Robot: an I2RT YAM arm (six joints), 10 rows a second.
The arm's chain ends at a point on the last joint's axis. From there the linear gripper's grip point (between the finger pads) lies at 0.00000 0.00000 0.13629 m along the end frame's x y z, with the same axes.
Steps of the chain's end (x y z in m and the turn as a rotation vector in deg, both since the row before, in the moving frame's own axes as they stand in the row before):
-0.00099, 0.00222, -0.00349, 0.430, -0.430, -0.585
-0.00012, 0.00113, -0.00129, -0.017, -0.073, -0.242
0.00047, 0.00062, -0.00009, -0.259, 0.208, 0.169
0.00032, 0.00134, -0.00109, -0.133, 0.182, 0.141
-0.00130, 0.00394, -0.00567, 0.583, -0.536, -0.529
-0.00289, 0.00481, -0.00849, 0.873, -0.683, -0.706
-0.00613, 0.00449, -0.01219, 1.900, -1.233, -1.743
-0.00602, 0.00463, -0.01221, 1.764, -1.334, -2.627
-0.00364, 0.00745, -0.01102, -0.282, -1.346, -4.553
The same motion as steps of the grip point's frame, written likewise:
-0.00202, 0.00120, -0.00350, 0.430, -0.430, -0.585
-0.00029, 0.00117, -0.00129, -0.017, -0.073, -0.242
0.00096, 0.00124, -0.00009, -0.259, 0.208, 0.169
0.00075, 0.00166, -0.00109, -0.133, 0.182, 0.141
-0.00258, 0.00256, -0.00568, 0.583, -0.536, -0.529
-0.00453, 0.00274, -0.00852, 0.873, -0.683, -0.706
-0.00913, 0.00002, -0.01230, 1.900, -1.233, -1.743
-0.00929, 0.00051, -0.01231, 1.764, -1.334, -2.627
-0.00681, 0.00825, -0.01106, -0.282, -1.346, -4.553

